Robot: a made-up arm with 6 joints. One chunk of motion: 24 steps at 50 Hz.
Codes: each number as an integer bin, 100 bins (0 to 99) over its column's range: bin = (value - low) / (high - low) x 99, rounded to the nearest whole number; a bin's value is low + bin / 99 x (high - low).
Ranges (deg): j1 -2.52..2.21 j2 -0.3..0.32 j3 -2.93..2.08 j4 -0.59..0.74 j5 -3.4..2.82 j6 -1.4..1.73
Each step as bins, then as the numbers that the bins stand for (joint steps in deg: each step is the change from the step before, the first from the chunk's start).
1 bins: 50 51 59 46 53 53
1 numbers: -0.131 0.019 0.056 0.028 -0.070 0.276
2 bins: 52 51 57 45 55 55
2 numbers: -0.036 0.019 -0.045 0.015 0.056 0.339
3 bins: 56 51 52 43 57 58
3 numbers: 0.156 0.019 -0.298 -0.012 0.181 0.434
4 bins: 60 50 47 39 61 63
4 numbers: 0.347 0.013 -0.552 -0.066 0.433 0.592
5 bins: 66 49 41 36 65 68
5 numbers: 0.633 0.007 -0.855 -0.106 0.684 0.750
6 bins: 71 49 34 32 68 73
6 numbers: 0.872 0.007 -1.209 -0.160 0.872 0.908
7 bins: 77 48 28 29 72 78
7 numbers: 1.159 0.001 -1.513 -0.200 1.124 1.066
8 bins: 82 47 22 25 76 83
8 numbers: 1.398 -0.006 -1.817 -0.254 1.375 1.224
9 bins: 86 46 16 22 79 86
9 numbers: 1.589 -0.012 -2.120 -0.294 1.563 1.319
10 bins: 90 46 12 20 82 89
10 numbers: 1.780 -0.012 -2.323 -0.321 1.752 1.414
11 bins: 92 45 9 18 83 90
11 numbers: 1.876 -0.018 -2.475 -0.348 1.815 1.445
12 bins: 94 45 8 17 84 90
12 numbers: 1.971 -0.018 -2.525 -0.362 1.878 1.445
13 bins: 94 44 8 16 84 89
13 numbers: 1.971 -0.024 -2.525 -0.375 1.878 1.414
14 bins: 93 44 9 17 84 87
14 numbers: 1.923 -0.024 -2.475 -0.362 1.878 1.351
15 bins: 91 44 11 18 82 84
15 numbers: 1.828 -0.024 -2.373 -0.348 1.752 1.256
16 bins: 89 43 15 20 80 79
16 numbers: 1.732 -0.031 -2.171 -0.321 1.626 1.098
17 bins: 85 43 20 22 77 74
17 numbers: 1.541 -0.031 -1.918 -0.294 1.438 0.940
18 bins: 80 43 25 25 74 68
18 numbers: 1.302 -0.031 -1.665 -0.254 1.249 0.750
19 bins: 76 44 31 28 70 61
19 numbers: 1.111 -0.024 -1.361 -0.214 0.998 0.529
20 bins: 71 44 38 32 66 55
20 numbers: 0.872 -0.024 -1.007 -0.160 0.747 0.339
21 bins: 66 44 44 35 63 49
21 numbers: 0.633 -0.024 -0.703 -0.120 0.558 0.149
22 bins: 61 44 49 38 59 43
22 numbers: 0.394 -0.024 -0.450 -0.079 0.307 -0.041
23 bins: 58 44 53 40 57 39
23 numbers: 0.251 -0.024 -0.248 -0.053 0.181 -0.167
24 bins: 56 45 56 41 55 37
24 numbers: 0.156 -0.018 -0.096 -0.039 0.056 -0.230
